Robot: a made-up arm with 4 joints. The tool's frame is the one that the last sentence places.
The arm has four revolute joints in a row. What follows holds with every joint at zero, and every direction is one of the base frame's. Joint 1 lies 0.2 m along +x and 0.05 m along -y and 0.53 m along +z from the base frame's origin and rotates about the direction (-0.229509, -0.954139, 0.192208). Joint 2 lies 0.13 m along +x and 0.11 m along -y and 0.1 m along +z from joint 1 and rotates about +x. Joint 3 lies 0.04 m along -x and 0.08 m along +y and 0.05 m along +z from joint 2 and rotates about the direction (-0.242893, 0.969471, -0.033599). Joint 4 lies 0.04 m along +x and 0.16 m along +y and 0.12 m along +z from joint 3 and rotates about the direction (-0.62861, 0.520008, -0.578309). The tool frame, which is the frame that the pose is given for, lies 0.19 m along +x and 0.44 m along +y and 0.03 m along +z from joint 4; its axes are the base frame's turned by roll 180, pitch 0 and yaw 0 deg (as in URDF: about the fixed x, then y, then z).
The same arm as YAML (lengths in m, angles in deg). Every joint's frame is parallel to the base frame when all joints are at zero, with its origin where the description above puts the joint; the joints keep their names.
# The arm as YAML. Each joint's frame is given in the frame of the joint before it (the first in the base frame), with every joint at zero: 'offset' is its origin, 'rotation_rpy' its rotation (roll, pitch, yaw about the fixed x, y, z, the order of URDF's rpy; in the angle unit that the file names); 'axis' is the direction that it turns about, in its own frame. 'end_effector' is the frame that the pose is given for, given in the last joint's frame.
length_unit: m
angle_unit: deg
chain:
  - id: joint 1
    offset: [0.2, -0.05, 0.53]
    rotation_rpy: [0.0, 0.0, 0.0]
    axis: [-0.229509, -0.954139, 0.192208]
  - id: joint 2
    offset: [0.13, -0.11, 0.1]
    rotation_rpy: [0.0, 0.0, 0.0]
    axis: "+x"
  - id: joint 3
    offset: [-0.04, 0.08, 0.05]
    rotation_rpy: [0.0, 0.0, 0.0]
    axis: [-0.242893, 0.969471, -0.033599]
  - id: joint 4
    offset: [0.04, 0.16, 0.12]
    rotation_rpy: [0.0, 0.0, 0.0]
    axis: [-0.62861, 0.520008, -0.578309]
end_effector:
  offset: [0.19, 0.44, 0.03]
  rotation_rpy: [180.0, 0.0, 0.0]

